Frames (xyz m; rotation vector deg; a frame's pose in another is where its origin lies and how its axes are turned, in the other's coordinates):
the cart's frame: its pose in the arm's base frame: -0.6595 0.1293 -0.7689 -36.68 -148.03 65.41
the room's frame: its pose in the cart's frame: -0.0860 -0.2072 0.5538 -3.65 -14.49 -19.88
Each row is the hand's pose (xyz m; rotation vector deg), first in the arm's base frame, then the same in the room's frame.
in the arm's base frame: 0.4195 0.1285 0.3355 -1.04 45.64 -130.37
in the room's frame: -1.0716 -0.5295 -1.4911 94.17 -49.65 23.81
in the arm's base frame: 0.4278 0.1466 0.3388 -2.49 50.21 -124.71
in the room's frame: -1.0780 -0.5185 -1.5067 88.40 -53.63 23.47
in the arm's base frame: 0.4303 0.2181 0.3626 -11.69 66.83 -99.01
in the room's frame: -1.0720 -0.4817 -1.5723 63.03 -69.77 18.45
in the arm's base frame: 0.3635 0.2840 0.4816 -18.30 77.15 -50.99
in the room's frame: -0.9867 -0.5118 -1.6939 19.64 -95.20 16.94
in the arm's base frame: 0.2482 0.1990 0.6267 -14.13 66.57 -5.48
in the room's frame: -0.8626 -0.6702 -1.7269 -22.66 -119.56 25.93
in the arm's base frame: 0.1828 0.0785 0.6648 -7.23 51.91 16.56
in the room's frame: -0.8031 -0.7837 -1.6651 -45.33 -133.49 37.63
